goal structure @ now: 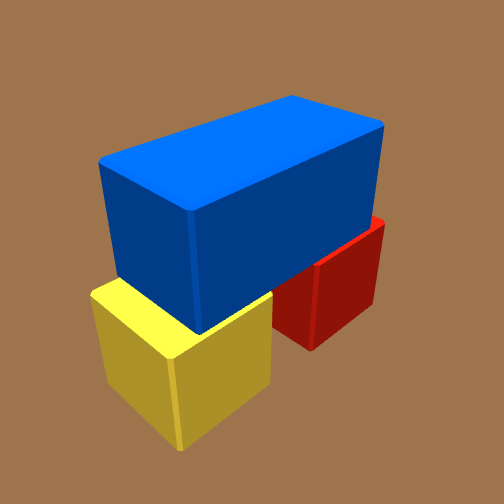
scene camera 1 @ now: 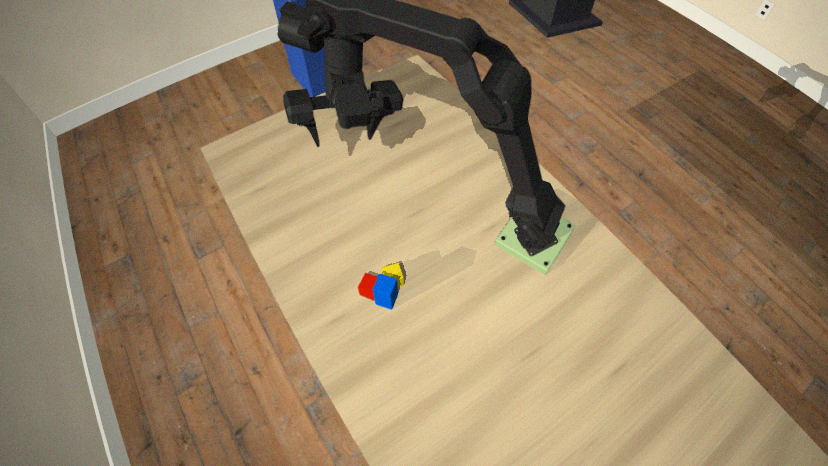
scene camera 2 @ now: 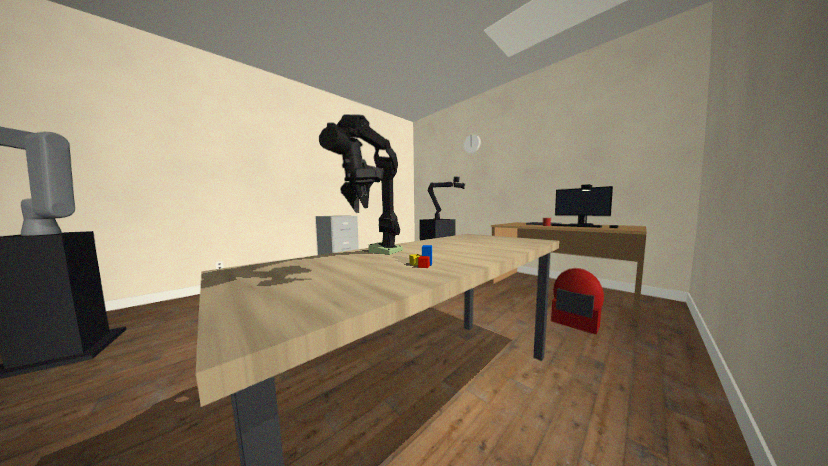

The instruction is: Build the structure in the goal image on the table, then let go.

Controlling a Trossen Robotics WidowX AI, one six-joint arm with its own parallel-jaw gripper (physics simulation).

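Seen in the pictures: gripper, between the fingertips: (scene camera 1: 343, 141) (scene camera 2: 361, 210); arm's base, origin of its link: (scene camera 1: 535, 236) (scene camera 2: 387, 245).
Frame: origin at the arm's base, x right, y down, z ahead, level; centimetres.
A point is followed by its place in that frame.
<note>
A tall blue block (scene camera 1: 385, 291) @[x -0.5, y -3.9, z 31.8 cm] (scene camera 2: 427, 253) @[x 1.8, y -1.5, z 32.8 cm] stands upright on the table (scene camera 1: 521, 358) @[x -19.2, y 2.7, z 14.4 cm] (scene camera 2: 324, 295) @[x 37.3, y 2.7, z 41.0 cm]. A red block (scene camera 1: 366, 285) @[x 3.5, y -0.6, z 34.0 cm] (scene camera 2: 424, 262) @[x 4.6, y 0.8, z 34.8 cm] lies low on the table close beside it. A yellow block (scene camera 1: 394, 272) @[x 3.8, y -0.6, z 28.4 cm] (scene camera 2: 413, 259) @[x 5.7, y 0.5, z 30.0 cm] sits low on the table behind the blue one in scene camera 1, partly hidden by it; its top looks sloped there. The three are close together; whether they touch is too small to tell. My gripper (scene camera 1: 344, 141) @[x 23.3, y -16.3, z 29.2 cm] (scene camera 2: 359, 208) @[x 23.3, y -16.3, z 29.2 cm] is open and empty, high above the table and well away from the blocks.
My arm's green base plate (scene camera 1: 543, 263) @[x -5.5, y 0.7, z 1.6 cm] (scene camera 2: 379, 248) @[x 5.6, y 0.4, z 2.7 cm] is fixed at the table edge, to the right of the blocks in scene camera 1. A blue cabinet (scene camera 1: 309, 72) stands beyond the table end behind my gripper. A desk (scene camera 2: 608, 246) and a red chair (scene camera 2: 578, 298) stand farther off.
</note>
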